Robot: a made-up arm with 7 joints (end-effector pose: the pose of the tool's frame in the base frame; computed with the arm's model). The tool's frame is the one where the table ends. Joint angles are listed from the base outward.
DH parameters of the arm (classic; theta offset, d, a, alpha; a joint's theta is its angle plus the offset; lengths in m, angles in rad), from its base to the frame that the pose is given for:
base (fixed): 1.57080 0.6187 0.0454 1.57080
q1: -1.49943 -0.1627 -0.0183 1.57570
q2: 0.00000 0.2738 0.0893 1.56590
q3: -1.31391 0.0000 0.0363 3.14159
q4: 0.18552 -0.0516 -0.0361 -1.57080
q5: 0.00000 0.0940 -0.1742 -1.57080
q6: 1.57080 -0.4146 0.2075 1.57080
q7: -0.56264 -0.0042 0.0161 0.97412
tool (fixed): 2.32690 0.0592 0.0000 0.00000
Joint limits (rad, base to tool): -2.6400..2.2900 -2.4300..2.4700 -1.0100..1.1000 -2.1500..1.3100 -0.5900..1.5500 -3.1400..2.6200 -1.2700..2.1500
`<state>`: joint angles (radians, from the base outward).
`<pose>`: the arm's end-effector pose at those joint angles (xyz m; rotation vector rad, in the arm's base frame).
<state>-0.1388 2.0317 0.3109 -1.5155 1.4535 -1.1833 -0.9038</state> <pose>0.2792 -0.2518 0.8936 -0.6949 0.8362 1.5674</pose>
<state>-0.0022 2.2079 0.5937 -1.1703 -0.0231 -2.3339 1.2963</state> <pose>-0.2831 0.0641 1.0310 -0.5204 1.0328 2.5204</pose>
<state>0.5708 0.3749 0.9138 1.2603 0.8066 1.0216 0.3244</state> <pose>0.3691 -0.1466 0.5656 -0.0268 1.2611 2.2304</pose>
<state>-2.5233 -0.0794 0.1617 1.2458 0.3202 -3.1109 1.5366</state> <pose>0.2522 0.4928 0.9956 -1.1136 0.1582 -1.1580</pose>
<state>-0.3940 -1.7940 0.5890 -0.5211 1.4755 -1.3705 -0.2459</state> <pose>-0.6216 0.0837 0.7568 -2.3783 -0.1208 0.4261</pose>
